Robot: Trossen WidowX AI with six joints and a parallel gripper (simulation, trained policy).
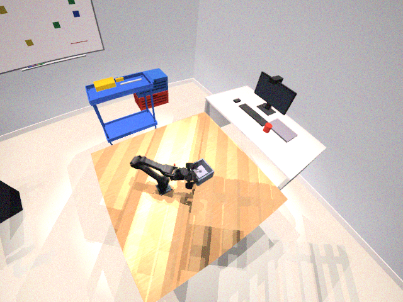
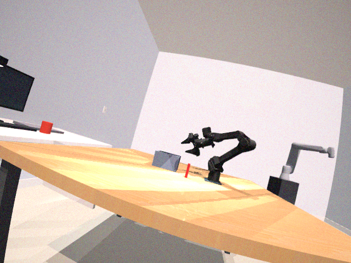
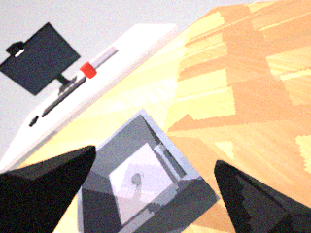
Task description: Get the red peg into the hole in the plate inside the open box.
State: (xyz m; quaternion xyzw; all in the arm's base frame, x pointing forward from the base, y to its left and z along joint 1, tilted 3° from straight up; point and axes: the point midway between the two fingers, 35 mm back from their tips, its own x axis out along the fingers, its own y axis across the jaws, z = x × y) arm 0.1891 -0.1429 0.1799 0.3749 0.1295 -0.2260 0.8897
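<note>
Now: the red peg 24 cm to the left of my gripper tip, 12 cm below it and 4 cm behind it. From my gripper tip the other things lie so: grey box: 13 cm below, 9 cm ahead, 6 cm to the left.
</note>
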